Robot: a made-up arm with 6 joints. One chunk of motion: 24 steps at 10 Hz.
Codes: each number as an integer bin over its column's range. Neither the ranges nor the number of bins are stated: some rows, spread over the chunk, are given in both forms.
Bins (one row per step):
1: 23 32 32 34 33 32
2: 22 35 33 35 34 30
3: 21 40 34 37 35 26
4: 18 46 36 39 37 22
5: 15 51 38 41 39 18
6: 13 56 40 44 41 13
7: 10 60 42 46 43 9
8: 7 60 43 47 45 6
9: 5 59 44 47 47 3
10: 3 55 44 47 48 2
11: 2 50 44 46 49 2
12: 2 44 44 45 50 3
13: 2 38 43 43 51 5
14: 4 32 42 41 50 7
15: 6 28 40 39 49 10
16: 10 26 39 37 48 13
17: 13 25 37 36 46 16
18: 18 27 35 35 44 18
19: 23 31 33 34 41 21
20: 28 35 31 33 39 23
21: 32 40 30 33 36 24
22: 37 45 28 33 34 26
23: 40 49 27 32 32 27
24: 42 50 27 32 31 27
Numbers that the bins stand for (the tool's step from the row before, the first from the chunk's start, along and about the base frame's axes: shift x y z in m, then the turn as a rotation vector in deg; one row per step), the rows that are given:
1: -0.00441 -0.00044 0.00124 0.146 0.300 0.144
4: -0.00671 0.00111 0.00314 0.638 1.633 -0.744
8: -0.01178 0.00267 0.00648 1.425 4.300 -2.167
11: -0.01408 0.00156 0.00695 1.327 5.633 -2.522
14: -0.01316 -0.00044 0.00600 0.835 5.967 -2.078
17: -0.00902 -0.00122 0.00362 0.343 4.633 -1.278
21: -0.00027 0.00044 0.00029 0.048 1.300 -0.567
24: 0.00433 0.00156 -0.00114 -0.051 -0.367 -0.300
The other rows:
2: -0.00487 -0.00011 0.00171 0.244 0.633 -0.033
3: -0.00533 0.00044 0.00219 0.441 0.967 -0.389
5: -0.00810 0.00167 0.00410 0.835 2.300 -1.100
6: -0.00902 0.00222 0.00505 1.130 2.967 -1.544
7: -0.01040 0.00267 0.00600 1.327 3.633 -1.900
9: -0.01270 0.00256 0.00695 1.425 4.967 -2.433
10: -0.01362 0.00211 0.00695 1.425 5.300 -2.522
12: -0.01408 0.00089 0.00695 1.229 5.967 -2.433
13: -0.01408 0.00022 0.00648 1.032 6.300 -2.256
15: -0.01224 -0.00089 0.00505 0.638 5.633 -1.811
16: -0.01040 -0.00111 0.00457 0.441 5.300 -1.544
18: -0.00671 -0.00100 0.00267 0.244 3.967 -1.100
19: -0.00441 -0.00056 0.00171 0.146 2.967 -0.833
20: -0.00211 -0.00011 0.00076 0.048 2.300 -0.656
22: 0.00203 0.00100 -0.00067 0.048 0.633 -0.389
23: 0.00341 0.00144 -0.00114 -0.051 -0.033 -0.300

